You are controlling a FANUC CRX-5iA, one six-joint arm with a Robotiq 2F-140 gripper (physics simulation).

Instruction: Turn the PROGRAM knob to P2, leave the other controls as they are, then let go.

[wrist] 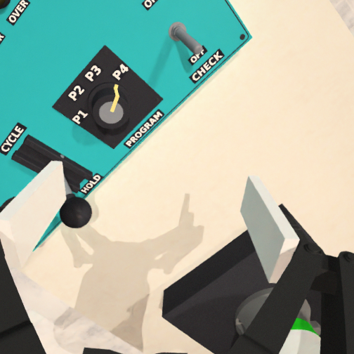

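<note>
The PROGRAM knob [111,111] is a dark round knob with a grey cap on a black diamond plate [135,97], at upper left in the wrist view. Its yellow pointer line points up at the P4 label. P2 is printed to the upper left of the knob, between P1 and P3. My gripper [154,187] is wide open with nothing between its two pale finger pads. The knob shows beyond the fingertips, above the gap and towards the left pad, apart from both pads.
The teal panel [125,25] bears a CHECK toggle switch [186,39] at OFF. A CYCLE lever with a black ball [75,212] shows close beside the left pad, near HOLD. A dark open box [200,295] with a grey round object stands at lower right, partly behind the right finger.
</note>
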